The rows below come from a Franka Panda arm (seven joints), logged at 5 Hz.
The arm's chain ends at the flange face. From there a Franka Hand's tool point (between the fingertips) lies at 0.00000 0.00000 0.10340 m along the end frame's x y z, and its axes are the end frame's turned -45 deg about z.
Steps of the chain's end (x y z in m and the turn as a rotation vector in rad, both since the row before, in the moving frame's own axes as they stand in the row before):
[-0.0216, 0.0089, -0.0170, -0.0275, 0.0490, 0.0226]
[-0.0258, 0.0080, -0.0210, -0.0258, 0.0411, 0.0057]
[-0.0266, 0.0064, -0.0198, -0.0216, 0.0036, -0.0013]
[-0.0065, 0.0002, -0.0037, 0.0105, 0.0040, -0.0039]
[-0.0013, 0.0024, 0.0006, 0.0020, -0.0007, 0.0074]
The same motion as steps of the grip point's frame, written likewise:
[-0.0201, -0.0034, -0.0172, -0.0541, 0.0152, 0.0226]
[-0.0228, -0.0077, -0.0211, -0.0473, 0.0108, 0.0057]
[-0.0246, -0.0124, -0.0198, -0.0178, -0.0127, -0.0013]
[-0.0037, -0.0049, -0.0037, 0.0046, 0.0103, -0.0039]
[-0.0025, 0.0006, 0.0006, 0.0019, 0.0009, 0.0074]

